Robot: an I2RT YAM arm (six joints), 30 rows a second.
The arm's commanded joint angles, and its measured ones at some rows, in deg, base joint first. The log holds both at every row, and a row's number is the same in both.
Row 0, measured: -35.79, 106.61, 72.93, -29.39, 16.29, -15.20
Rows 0 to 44, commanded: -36.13, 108.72, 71.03, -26.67, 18.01, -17.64; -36.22, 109.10, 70.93, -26.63, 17.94, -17.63; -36.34, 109.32, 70.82, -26.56, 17.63, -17.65; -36.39, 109.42, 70.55, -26.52, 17.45, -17.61; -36.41, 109.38, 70.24, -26.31, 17.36, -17.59; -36.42, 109.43, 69.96, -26.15, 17.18, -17.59; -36.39, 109.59, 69.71, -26.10, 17.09, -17.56; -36.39, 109.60, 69.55, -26.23, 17.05, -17.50; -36.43, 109.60, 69.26, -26.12, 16.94, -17.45; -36.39, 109.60, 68.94, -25.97, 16.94, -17.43; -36.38, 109.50, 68.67, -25.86, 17.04, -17.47; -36.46, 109.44, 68.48, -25.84, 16.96, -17.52; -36.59, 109.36, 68.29, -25.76, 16.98, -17.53; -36.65, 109.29, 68.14, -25.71, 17.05, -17.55; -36.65, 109.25, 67.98, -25.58, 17.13, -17.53; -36.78, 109.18, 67.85, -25.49, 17.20, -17.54; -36.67, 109.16, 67.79, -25.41, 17.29, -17.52; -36.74, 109.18, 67.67, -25.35, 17.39, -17.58; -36.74, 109.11, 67.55, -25.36, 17.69, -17.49; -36.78, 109.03, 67.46, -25.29, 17.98, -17.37; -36.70, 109.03, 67.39, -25.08, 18.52, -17.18; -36.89, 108.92, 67.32, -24.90, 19.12, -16.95; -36.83, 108.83, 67.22, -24.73, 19.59, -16.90; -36.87, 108.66, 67.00, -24.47, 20.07, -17.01; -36.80, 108.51, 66.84, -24.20, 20.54, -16.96; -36.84, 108.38, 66.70, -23.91, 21.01, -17.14; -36.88, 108.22, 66.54, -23.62, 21.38, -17.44; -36.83, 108.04, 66.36, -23.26, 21.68, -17.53; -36.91, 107.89, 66.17, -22.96, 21.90, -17.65; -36.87, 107.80, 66.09, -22.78, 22.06, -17.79; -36.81, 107.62, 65.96, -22.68, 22.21, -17.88; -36.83, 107.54, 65.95, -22.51, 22.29, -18.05; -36.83, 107.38, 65.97, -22.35, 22.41, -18.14; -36.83, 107.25, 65.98, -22.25, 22.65, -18.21; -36.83, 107.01, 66.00, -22.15, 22.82, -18.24; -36.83, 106.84, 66.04, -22.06, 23.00, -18.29; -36.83, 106.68, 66.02, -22.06, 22.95, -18.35; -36.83, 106.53, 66.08, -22.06, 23.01, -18.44; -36.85, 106.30, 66.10, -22.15, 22.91, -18.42; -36.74, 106.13, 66.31, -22.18, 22.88, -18.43; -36.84, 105.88, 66.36, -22.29, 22.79, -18.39; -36.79, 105.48, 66.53, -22.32, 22.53, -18.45; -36.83, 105.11, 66.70, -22.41, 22.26, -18.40; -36.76, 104.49, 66.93, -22.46, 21.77, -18.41; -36.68, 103.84, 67.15, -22.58, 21.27, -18.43
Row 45, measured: -36.40, 107.00, 66.70, -22.22, 22.11, -17.91
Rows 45 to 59, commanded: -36.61, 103.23, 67.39, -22.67, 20.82, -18.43; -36.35, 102.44, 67.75, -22.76, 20.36, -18.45; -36.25, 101.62, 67.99, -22.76, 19.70, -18.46; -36.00, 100.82, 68.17, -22.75, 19.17, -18.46; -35.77, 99.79, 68.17, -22.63, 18.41, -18.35; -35.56, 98.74, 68.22, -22.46, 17.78, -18.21; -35.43, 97.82, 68.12, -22.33, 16.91, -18.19; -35.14, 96.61, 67.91, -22.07, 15.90, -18.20; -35.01, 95.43, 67.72, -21.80, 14.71, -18.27; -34.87, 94.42, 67.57, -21.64, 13.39, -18.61; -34.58, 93.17, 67.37, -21.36, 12.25, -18.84; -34.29, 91.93, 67.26, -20.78, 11.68, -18.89; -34.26, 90.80, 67.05, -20.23, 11.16, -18.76; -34.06, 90.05, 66.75, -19.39, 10.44, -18.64; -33.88, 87.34, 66.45, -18.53, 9.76, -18.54
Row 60, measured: -34.65, 91.72, 66.72, -20.75, 13.91, -18.61
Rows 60 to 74, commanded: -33.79, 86.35, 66.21, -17.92, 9.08, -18.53; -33.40, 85.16, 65.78, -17.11, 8.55, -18.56; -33.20, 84.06, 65.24, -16.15, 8.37, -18.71; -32.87, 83.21, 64.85, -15.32, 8.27, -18.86; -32.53, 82.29, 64.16, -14.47, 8.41, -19.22; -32.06, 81.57, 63.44, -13.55, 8.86, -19.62; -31.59, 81.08, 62.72, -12.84, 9.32, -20.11; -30.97, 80.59, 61.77, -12.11, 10.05, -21.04; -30.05, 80.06, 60.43, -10.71, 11.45, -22.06; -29.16, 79.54, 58.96, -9.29, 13.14, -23.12; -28.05, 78.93, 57.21, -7.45, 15.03, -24.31; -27.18, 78.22, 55.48, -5.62, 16.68, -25.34; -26.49, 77.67, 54.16, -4.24, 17.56, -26.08; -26.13, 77.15, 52.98, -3.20, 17.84, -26.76; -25.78, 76.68, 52.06, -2.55, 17.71, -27.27
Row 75, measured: -26.89, 78.70, 54.59, -7.11, 14.72, -23.97
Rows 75 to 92, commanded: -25.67, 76.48, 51.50, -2.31, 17.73, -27.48; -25.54, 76.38, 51.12, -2.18, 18.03, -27.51; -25.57, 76.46, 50.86, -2.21, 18.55, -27.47; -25.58, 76.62, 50.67, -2.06, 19.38, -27.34; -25.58, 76.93, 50.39, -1.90, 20.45, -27.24; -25.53, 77.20, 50.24, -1.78, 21.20, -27.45; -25.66, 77.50, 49.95, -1.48, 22.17, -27.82; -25.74, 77.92, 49.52, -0.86, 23.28, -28.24; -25.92, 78.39, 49.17, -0.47, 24.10, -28.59; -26.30, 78.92, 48.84, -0.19, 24.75, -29.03; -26.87, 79.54, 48.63, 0.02, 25.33, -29.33; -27.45, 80.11, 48.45, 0.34, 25.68, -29.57; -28.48, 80.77, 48.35, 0.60, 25.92, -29.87; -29.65, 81.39, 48.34, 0.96, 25.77, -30.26; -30.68, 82.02, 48.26, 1.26, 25.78, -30.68; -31.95, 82.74, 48.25, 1.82, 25.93, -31.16; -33.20, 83.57, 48.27, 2.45, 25.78, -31.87; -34.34, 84.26, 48.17, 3.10, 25.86, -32.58
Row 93, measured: -31.68, 82.50, 48.99, 0.47, 23.99, -30.15
